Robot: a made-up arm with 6 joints. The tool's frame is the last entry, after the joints. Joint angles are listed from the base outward. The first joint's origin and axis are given. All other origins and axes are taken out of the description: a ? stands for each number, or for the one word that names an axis. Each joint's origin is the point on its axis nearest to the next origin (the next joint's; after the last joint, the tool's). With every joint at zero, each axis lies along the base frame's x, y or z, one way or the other. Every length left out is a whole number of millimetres.
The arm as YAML. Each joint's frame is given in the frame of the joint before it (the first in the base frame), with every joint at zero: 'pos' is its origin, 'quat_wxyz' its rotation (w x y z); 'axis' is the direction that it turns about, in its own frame. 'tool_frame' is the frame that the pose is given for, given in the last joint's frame.
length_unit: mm
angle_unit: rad
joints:
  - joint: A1
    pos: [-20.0, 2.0, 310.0]
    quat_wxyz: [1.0, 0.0, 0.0, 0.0]
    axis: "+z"
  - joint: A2
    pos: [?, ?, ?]
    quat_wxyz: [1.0, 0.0, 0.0, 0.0]
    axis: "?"
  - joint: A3
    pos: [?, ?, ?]
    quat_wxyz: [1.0, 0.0, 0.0, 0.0]
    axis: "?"
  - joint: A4
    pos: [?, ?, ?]
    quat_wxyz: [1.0, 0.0, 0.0, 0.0]
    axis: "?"
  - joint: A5
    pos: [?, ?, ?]
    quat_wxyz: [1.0, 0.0, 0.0, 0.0]
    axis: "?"
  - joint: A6
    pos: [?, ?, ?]
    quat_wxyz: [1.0, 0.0, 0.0, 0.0]
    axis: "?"
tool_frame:
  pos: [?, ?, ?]
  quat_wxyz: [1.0, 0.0, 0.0, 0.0]
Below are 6 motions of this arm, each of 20 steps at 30 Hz.
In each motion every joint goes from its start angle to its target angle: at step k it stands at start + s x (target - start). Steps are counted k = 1, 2, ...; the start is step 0. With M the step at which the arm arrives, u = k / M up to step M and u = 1 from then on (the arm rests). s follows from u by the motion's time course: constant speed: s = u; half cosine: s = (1 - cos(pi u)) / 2; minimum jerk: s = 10 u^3 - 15 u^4 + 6 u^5.
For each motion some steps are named. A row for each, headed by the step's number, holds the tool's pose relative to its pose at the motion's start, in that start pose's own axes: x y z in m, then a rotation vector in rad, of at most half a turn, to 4 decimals.
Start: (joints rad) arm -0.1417 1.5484 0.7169 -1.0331 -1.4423 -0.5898
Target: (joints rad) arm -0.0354 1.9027 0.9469 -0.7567 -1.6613 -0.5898
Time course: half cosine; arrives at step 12
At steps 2, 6, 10, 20:
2: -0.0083 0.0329 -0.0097 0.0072 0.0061 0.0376
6: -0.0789 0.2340 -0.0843 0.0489 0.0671 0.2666
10: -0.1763 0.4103 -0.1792 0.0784 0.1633 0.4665
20: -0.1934 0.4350 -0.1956 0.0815 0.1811 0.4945

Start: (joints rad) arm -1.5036 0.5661 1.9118 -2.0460 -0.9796 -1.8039
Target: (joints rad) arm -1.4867 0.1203 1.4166 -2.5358 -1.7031 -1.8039
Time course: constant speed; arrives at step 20
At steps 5, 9, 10, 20:
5: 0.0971 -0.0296 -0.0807 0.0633 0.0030 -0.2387
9: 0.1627 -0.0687 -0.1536 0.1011 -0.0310 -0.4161
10: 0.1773 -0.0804 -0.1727 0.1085 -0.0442 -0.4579
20: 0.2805 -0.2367 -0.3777 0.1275 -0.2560 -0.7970

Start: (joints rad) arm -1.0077 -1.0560 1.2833 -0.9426 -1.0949 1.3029
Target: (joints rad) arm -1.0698 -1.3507 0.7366 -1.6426 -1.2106 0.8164
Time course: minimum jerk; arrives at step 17
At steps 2, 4, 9, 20:
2: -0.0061 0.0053 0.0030 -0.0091 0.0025 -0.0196
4: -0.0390 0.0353 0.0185 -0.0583 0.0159 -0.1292
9: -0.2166 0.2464 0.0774 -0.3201 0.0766 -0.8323
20: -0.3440 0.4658 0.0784 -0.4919 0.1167 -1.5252

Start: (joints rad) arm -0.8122 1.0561 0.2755 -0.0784 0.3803 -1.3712
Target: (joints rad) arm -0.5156 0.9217 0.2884 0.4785 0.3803 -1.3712
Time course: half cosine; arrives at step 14
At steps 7, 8, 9, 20:
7: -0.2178 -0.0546 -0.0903 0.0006 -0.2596 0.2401
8: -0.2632 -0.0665 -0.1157 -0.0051 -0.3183 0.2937
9: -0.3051 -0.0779 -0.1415 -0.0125 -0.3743 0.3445
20: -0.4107 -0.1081 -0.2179 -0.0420 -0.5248 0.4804

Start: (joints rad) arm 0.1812 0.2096 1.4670 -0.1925 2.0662 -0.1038
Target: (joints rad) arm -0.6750 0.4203 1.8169 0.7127 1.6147 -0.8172
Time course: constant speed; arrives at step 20
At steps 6, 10, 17, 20:
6: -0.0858 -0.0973 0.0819 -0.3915 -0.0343 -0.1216
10: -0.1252 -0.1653 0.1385 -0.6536 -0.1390 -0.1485
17: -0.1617 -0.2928 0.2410 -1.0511 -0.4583 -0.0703
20: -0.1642 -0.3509 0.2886 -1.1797 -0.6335 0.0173

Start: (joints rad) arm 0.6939 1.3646 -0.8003 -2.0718 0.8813 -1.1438
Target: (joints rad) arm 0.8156 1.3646 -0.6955 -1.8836 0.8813 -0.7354
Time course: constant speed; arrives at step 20
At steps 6, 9, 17, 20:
6: -0.0188 -0.0263 -0.0350 -0.0087 -0.0851 0.1632
9: -0.0273 -0.0396 -0.0533 -0.0172 -0.1274 0.2441
17: -0.0468 -0.0747 -0.1044 -0.0529 -0.2389 0.4570
20: -0.0530 -0.0877 -0.1244 -0.0714 -0.2801 0.5355

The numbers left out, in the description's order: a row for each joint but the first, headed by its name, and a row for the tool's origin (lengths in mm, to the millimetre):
A2: xyz 5.0 110.0 0.0, axis +y
A3: xyz -20.0 0.0 714.0, axis +y
A4: xyz 14.0 0.0 566.0, axis +z
A5: xyz -25.0 1.0 0.0, axis +y
A6: xyz 19.0 0.0 209.0, axis +z
tool: xyz -23.0 -7.0 0.0

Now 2 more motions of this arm.
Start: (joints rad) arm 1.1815 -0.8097 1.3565 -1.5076 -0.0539 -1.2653
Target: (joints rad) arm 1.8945 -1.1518 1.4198 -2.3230 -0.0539 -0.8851
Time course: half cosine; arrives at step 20
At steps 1, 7, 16, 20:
1: 0.0020 -0.0004 -0.0018 0.0027 0.0007 0.0010
7: 0.0908 0.0040 -0.0795 0.1123 0.0406 0.0471
16: 0.2666 0.1661 -0.2472 0.2941 0.1849 0.1845
20: 0.2836 0.2065 -0.2676 0.3110 0.2100 0.2090

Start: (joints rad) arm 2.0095 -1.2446 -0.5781 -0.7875 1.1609 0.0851
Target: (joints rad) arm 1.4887 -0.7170 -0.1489 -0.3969 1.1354 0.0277
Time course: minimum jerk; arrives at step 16
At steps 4, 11, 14, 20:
4: 0.0524 0.1216 0.0004 -0.0867 0.0392 -0.0833
11: 0.6763 0.7266 -0.1251 -0.5245 0.3858 -0.6842
14: 0.8610 0.7815 -0.1625 -0.5756 0.4839 -0.8218
20: 0.8793 0.7849 -0.1659 -0.5795 0.4939 -0.8351

